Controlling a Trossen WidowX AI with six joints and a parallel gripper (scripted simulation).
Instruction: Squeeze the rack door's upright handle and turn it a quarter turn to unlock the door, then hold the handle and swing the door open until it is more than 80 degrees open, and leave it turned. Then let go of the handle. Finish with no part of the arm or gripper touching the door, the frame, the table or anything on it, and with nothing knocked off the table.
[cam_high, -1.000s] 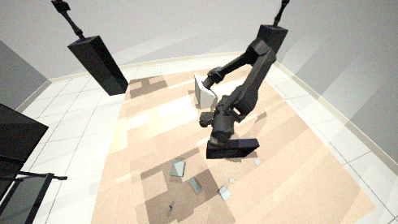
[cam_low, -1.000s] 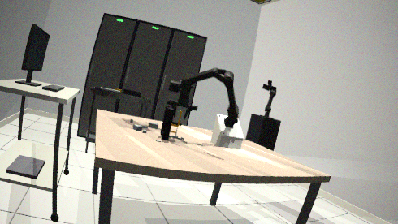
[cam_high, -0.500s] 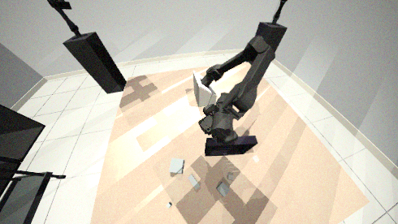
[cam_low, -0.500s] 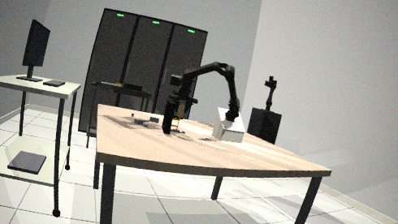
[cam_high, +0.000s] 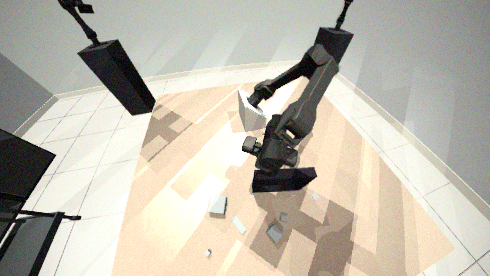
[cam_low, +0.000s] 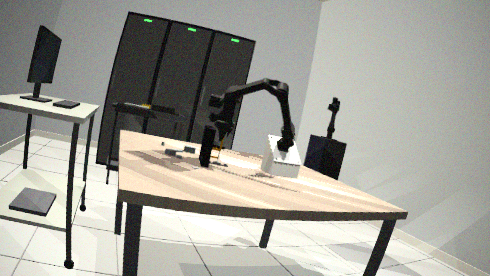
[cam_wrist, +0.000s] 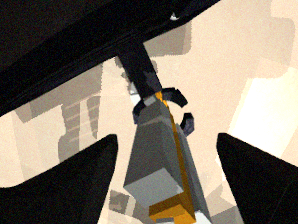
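Now: the upright handle 1 cm to the left of my gripper tip and 2 cm below it.
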